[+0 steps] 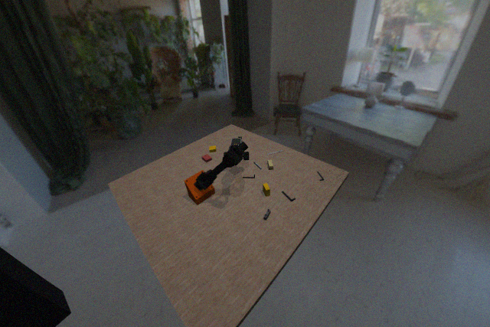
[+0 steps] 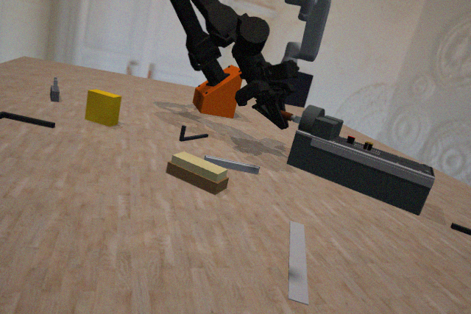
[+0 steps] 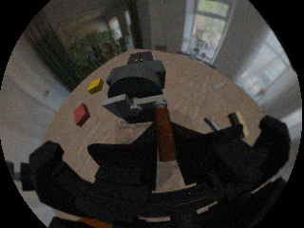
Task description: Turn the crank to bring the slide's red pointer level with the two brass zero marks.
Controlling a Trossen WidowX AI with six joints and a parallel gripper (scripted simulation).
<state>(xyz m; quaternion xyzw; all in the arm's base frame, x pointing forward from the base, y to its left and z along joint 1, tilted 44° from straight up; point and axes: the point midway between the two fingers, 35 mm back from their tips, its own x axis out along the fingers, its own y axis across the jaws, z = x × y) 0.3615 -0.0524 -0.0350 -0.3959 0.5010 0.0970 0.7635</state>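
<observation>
Right now my gripper tip is 3 cm below the brown crank handle, 2 cm past it and 1 cm to the left of it. The rest, counted from my gripper tip: red pointer 10 cm to the left, 9 cm ahead, 2 cm above; then tan-and-brown block 23 cm to the right, 12 cm ahead, 5 cm below; then grey bar 14 cm to the right, 7 cm ahead, 6 cm below.
</observation>
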